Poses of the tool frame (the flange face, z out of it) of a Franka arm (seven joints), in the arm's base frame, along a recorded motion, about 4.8 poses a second.
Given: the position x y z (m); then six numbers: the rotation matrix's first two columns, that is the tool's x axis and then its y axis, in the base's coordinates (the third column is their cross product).
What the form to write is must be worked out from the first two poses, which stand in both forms.
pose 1, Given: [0.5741 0.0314 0.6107 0.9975 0.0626 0.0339 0.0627 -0.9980 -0.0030]
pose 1, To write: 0.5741 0.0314 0.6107; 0.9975 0.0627 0.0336; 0.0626 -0.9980 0.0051; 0.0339 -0.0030 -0.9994
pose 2, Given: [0.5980 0.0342 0.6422 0.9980 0.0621 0.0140 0.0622 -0.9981 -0.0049]
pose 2, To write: 0.5980 0.0342 0.6422; 0.9980 0.0622 0.0137; 0.0621 -0.9981 0.0058; 0.0140 -0.0049 -1.0000
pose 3, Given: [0.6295 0.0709 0.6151 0.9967 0.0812 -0.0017 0.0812 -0.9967 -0.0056]
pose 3, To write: 0.6295 0.0709 0.6151; 0.9967 0.0812 -0.0021; 0.0812 -0.9967 0.0054; -0.0017 -0.0056 -1.0000
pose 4, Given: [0.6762 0.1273 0.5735 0.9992 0.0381 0.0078 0.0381 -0.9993 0.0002]
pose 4, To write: 0.6762 0.1273 0.5735; 0.9992 0.0381 0.0078; 0.0381 -0.9993 0.0001; 0.0078 0.0002 -1.0000
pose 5, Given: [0.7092 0.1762 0.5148 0.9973 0.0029 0.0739 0.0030 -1.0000 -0.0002]
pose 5, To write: 0.7092 0.1762 0.5148; 0.9973 0.0030 0.0739; 0.0029 -1.0000 0.0004; 0.0739 -0.0002 -0.9973
